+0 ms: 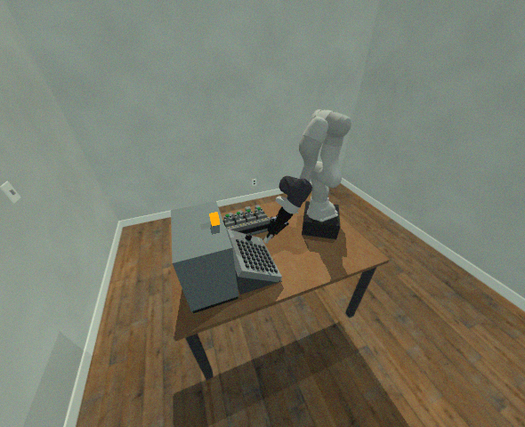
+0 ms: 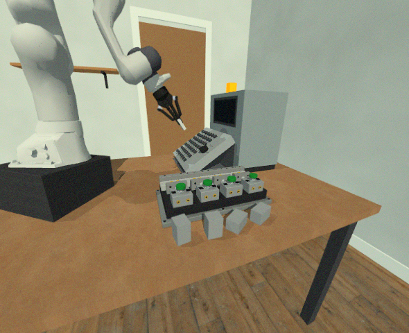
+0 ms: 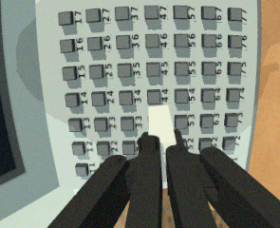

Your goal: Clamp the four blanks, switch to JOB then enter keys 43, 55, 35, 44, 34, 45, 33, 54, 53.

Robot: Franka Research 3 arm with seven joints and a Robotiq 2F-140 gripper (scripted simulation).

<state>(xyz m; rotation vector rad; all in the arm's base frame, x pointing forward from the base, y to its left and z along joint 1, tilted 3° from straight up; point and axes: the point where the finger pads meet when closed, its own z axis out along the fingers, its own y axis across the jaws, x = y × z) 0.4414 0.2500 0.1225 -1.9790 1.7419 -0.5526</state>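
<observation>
The key lies 100 mm ahead of my hand, 90 mm below it and 20 mm to the left of it. Also, from my hand: selector knob: 150 mm to the right, 100 mm below, 90 mm ahead; sloped keypad: 150 mm below, 110 mm ahead, 30 mm to the right.
</observation>
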